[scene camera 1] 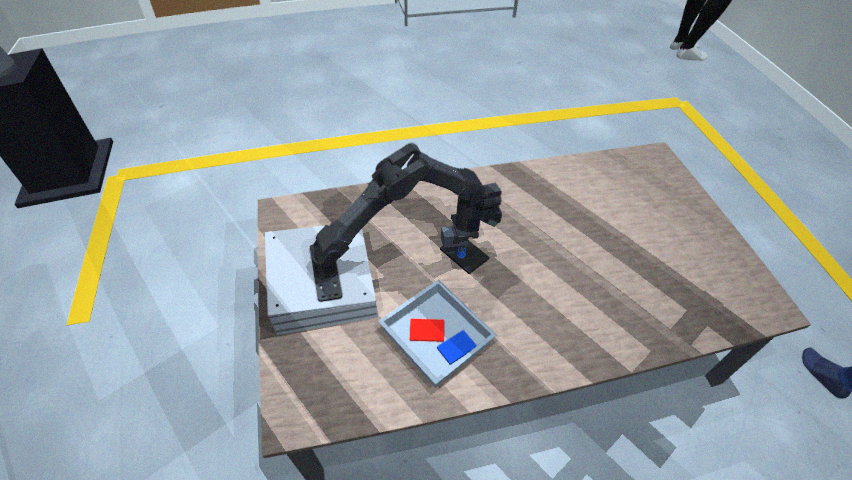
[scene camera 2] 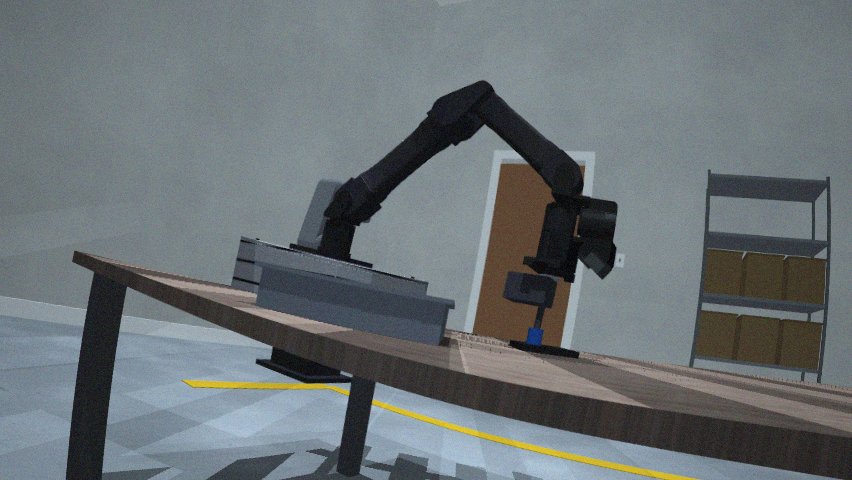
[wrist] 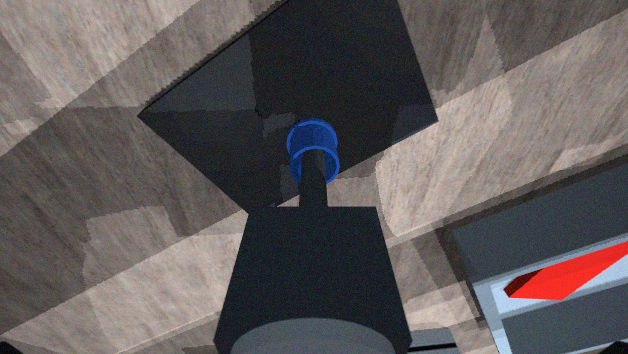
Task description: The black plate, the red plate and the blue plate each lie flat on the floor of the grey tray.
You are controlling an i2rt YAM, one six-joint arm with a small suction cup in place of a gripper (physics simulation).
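Frame: origin at the arm's base, x right, y ahead, z up, level; centimetres.
Seen in the pictures: hand at its tool point: (scene camera 1: 460, 257) (wrist: 313, 133); arm's base at its link origin: (scene camera 1: 325, 271) (scene camera 2: 332, 258).
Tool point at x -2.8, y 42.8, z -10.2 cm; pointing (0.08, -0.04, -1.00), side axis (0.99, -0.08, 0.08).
Note:
Pixels of each thing's top centre, then the offset from my tool point to it. Level surfaces: height alone.
- black plate at its top centre: (wrist: 296, 119) (scene camera 2: 542, 345) (scene camera 1: 464, 252) dx -0.9, dy +1.6, dz +1.0 cm
- red plate at its top centre: (wrist: 569, 272) (scene camera 1: 427, 329) dx +23.6, dy -17.7, dz +1.2 cm
- grey tray at its top centre: (scene camera 2: 369, 287) (scene camera 1: 437, 327) dx +25.9, dy -15.5, dz +5.0 cm
- blue plate at its top centre: (scene camera 1: 457, 346) dx +31.0, dy -11.1, dz +1.3 cm
- wooden table at its surface level: dz +0.0 cm
The black plate (scene camera 1: 475, 260) (scene camera 2: 561, 352) (wrist: 345, 60) lies flat on the table, behind the tray in scene camera 1. My gripper, a blue suction cup (scene camera 1: 461, 252) (scene camera 2: 534, 337) (wrist: 313, 145), points down and touches the plate's top, off its middle; it is shut on the plate. No gap shows under the cup. The red plate (scene camera 1: 426, 330) (wrist: 562, 280) lies flat on the floor of the grey tray (scene camera 1: 456, 317) (scene camera 2: 351, 314) (wrist: 537, 232). The blue plate (scene camera 1: 456, 347) lies flat on that floor too, to its right and nearer the front edge. The tray's wall hides both in scene camera 2.
The arm's base stands on a pale block (scene camera 1: 298, 271) at the left of the wooden table (scene camera 1: 626, 196), close to the tray's left corner. The tray's raised walls stand between the black plate and the two other plates. A shelf unit (scene camera 2: 707, 238) stands beyond the table.

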